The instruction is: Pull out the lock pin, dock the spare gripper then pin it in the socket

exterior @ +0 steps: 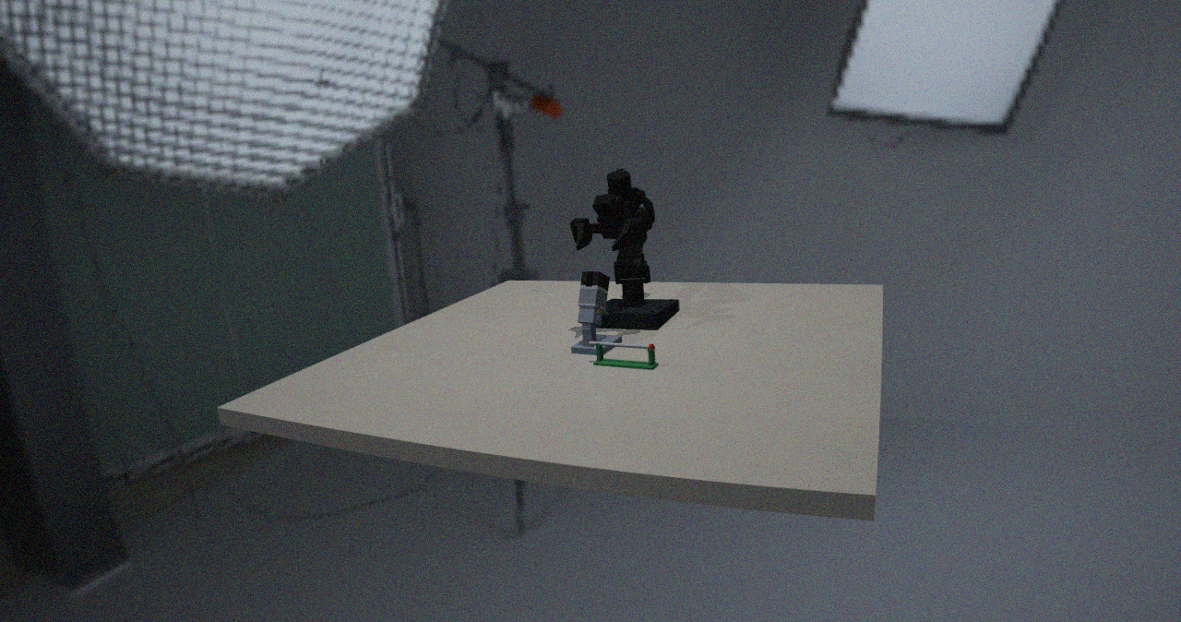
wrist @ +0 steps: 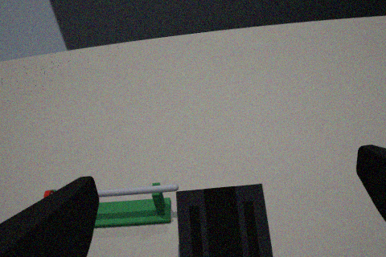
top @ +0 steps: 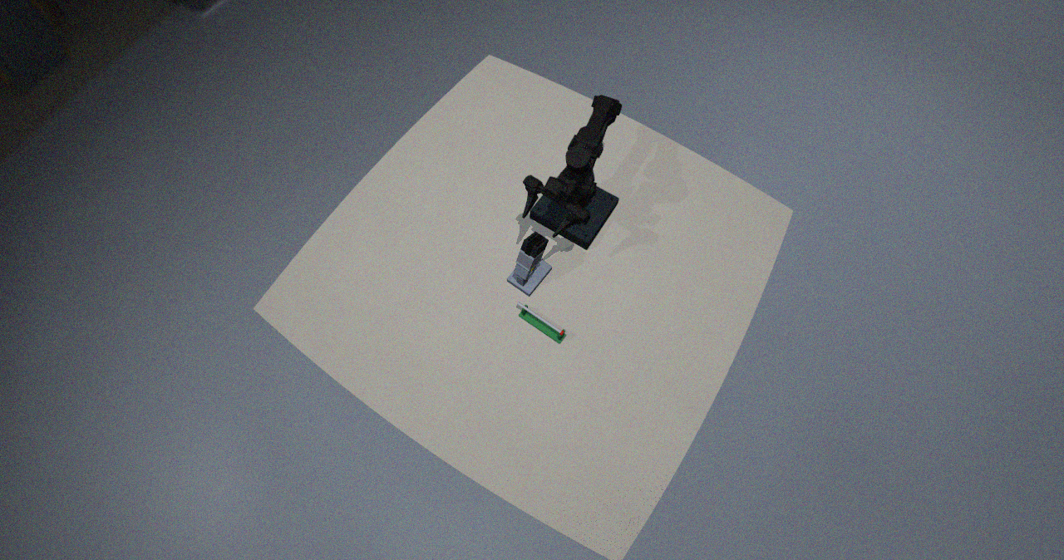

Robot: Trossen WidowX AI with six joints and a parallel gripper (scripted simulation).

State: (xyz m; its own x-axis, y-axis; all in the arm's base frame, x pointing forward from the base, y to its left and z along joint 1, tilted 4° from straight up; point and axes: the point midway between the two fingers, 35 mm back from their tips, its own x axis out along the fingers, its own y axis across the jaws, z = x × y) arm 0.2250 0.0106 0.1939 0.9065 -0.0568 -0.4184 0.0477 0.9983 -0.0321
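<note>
Right now the green rack is 140 mm ahead of my gripper tip, 110 mm to the left of it and 210 mm below it. From my gripper tip the other things lie so: grey mount (40 mm ahead, 180 mm below); then spare gripper (30 mm ahead, 110 mm below).
</note>
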